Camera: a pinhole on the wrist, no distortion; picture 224 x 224 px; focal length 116.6 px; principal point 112.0 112.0 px. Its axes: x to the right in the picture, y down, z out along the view. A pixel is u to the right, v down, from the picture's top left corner.
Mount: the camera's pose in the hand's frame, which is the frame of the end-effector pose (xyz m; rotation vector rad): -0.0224 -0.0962 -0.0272 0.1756 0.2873 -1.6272
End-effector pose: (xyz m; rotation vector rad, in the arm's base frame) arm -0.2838 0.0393 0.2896 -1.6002 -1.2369 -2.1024
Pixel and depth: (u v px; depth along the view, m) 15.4 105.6 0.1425
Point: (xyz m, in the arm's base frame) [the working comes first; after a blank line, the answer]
In the camera's frame: -0.1181 -0.0078 0.1425

-0.1958 0.1545 0.2743
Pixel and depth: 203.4 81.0 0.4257
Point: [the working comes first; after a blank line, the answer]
In the camera's frame: 0.3337 -0.1132 0.4257

-0.3602 0.5411 -0.0706
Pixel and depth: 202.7 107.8 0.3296
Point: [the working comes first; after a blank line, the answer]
In the camera's frame: 0.2564 -0.0119 0.3296

-0.3928 0.4555 0.0602
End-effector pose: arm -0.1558 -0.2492 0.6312 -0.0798 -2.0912 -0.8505
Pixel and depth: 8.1 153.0 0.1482
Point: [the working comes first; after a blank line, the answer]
In the camera's frame: -0.1321 0.0521 0.1482

-0.2946 -0.1847 0.5987
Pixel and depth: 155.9 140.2 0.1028
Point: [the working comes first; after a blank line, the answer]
In the camera's frame: 0.0387 0.0249 0.1028

-0.2560 -0.3418 0.5226
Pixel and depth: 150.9 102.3 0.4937
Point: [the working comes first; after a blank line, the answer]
In the camera's frame: 0.1647 -0.0411 0.4937

-0.5396 -0.3009 0.2211
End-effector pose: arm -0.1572 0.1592 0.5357 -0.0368 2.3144 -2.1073
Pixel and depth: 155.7 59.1 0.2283
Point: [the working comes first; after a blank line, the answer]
In the camera's frame: 0.0856 -0.1036 0.2283

-0.0320 -0.0340 0.7555
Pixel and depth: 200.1 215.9 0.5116
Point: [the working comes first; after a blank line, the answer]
In the camera's frame: 0.3866 0.4559 0.5116

-0.5744 -0.2250 1.1469
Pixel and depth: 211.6 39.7 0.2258
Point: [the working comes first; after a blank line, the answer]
In the camera's frame: 0.1929 -0.1400 0.2258

0.0130 -0.0122 0.8572
